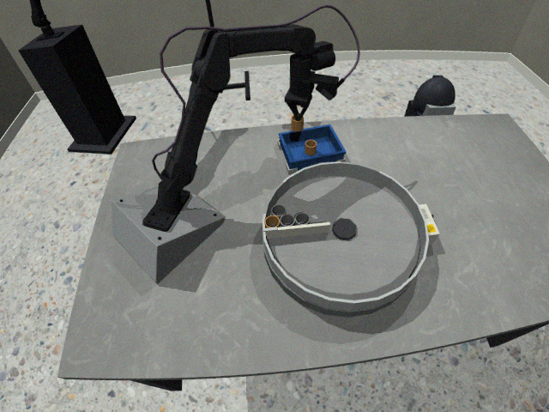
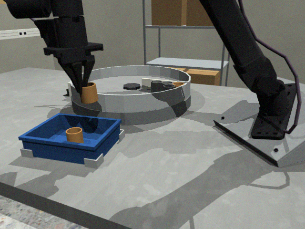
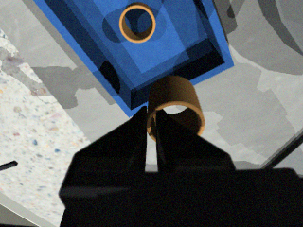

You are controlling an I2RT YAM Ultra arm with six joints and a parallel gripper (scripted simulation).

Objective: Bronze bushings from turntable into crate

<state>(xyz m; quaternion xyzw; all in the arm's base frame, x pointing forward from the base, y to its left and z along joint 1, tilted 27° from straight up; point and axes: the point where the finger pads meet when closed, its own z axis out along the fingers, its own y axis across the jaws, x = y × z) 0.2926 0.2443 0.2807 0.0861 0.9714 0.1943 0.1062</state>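
The blue crate lies 13 cm below my hand and 4 cm ahead of it. Also, from my hand: turntable: 33 cm to the right, 16 cm ahead, 10 cm below.
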